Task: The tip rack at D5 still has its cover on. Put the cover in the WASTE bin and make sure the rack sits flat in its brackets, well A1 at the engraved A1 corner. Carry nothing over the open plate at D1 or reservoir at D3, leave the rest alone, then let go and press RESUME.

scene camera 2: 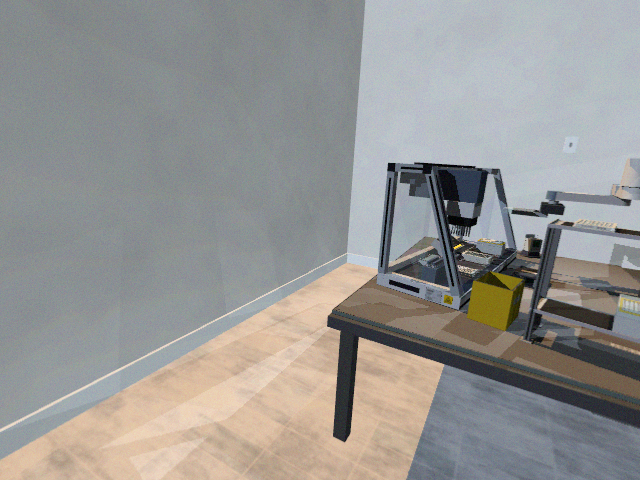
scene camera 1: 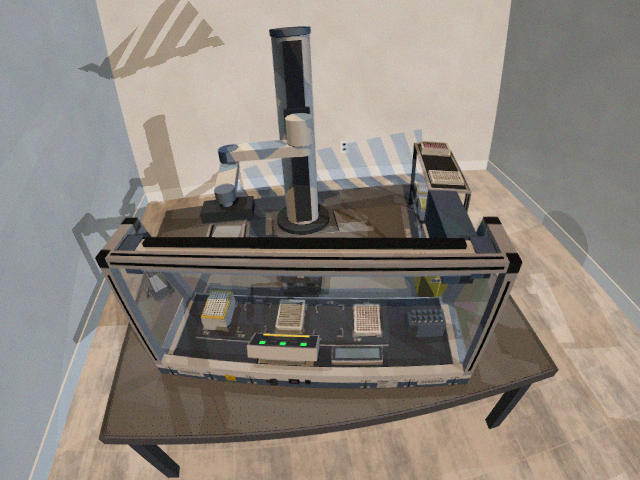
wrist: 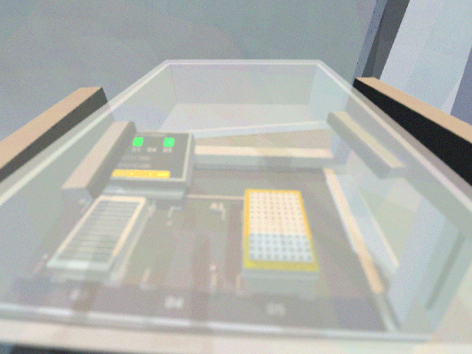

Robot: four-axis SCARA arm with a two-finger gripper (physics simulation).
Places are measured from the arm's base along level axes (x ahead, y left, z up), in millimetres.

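Pixels of known places: gripper, fingertip midpoint: (scene camera 2: pixel 512 210) (wrist: pixel 233 104); arm's base, origin of the base link: (scene camera 1: pixel 303 219).
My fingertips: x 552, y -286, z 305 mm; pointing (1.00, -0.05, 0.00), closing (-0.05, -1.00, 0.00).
Ahead of a thing's pixels: the offset from my fingertips to its top centre. "*": to the spot under its first point.
My gripper (scene camera 1: pixel 230 230) (scene camera 2: pixel 524 211) (wrist: pixel 233 104) is shut on the clear cover @(dy +2, dx -27, dz +11 mm) (wrist: pixel 245 82), whose walls span between the fingers. They are raised behind the enclosure. The tip rack (scene camera 1: pixel 216 308) (scene camera 2: pixel 491 244) (wrist: pixel 279 227) stands uncovered at D5, ahead of and below the cover in the wrist view. I cannot tell whether it sits fully flat in its brackets. The yellow WASTE bin @(dy +736, dx +15, dz -157 mm) (scene camera 1: pixel 431 286) (scene camera 2: pixel 494 303) stands beside the enclosure at the opposite end. The open plate (scene camera 1: pixel 367 318) is at D1 and the reservoir @(dy +182, dx +117, dz -215 mm) (scene camera 1: pixel 290 315) (wrist: pixel 100 232) at D3. The control panel (scene camera 1: pixel 283 350) (wrist: pixel 155 155) shows green lights.
The enclosure frame (scene camera 1: pixel 310 261) (scene camera 2: pixel 388 222) has clear panels around the deck. A pipetting head @(* dy +665, dx +180, dz +128 mm) (scene camera 2: pixel 462 188) hangs inside. A dark tube rack (scene camera 1: pixel 426 321) (scene camera 2: pixel 431 268) stands at the deck's other end. A shelf rack @(* dy +863, dx -84, dz -95 mm) (scene camera 2: pixel 542 279) stands beside the bin with plates on top.
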